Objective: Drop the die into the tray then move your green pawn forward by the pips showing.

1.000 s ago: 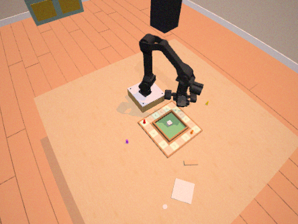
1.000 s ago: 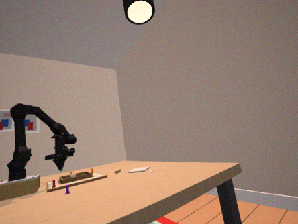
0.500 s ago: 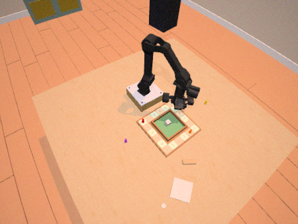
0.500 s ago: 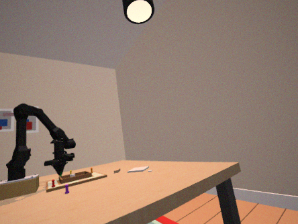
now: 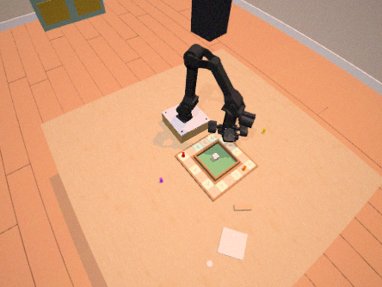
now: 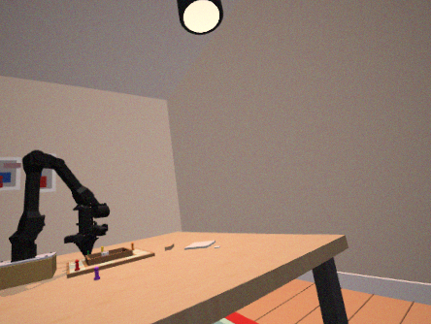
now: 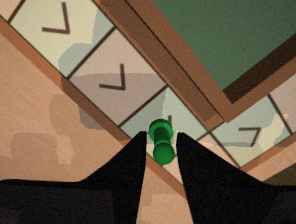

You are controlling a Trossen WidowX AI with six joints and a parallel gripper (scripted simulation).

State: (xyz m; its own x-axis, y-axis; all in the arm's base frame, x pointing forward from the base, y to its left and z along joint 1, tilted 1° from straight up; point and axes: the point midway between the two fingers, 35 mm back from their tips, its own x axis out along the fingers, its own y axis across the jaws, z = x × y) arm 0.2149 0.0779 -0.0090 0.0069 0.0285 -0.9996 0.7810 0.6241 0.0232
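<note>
My gripper tip is now right at the green pawn. Also, from my gripper tip: green tray: 12 cm to the right, 5 cm ahead, 2 cm below; orange pawn: 17 cm ahead, 7 cm to the right; white die: 12 cm to the right, 4 cm ahead.
</note>
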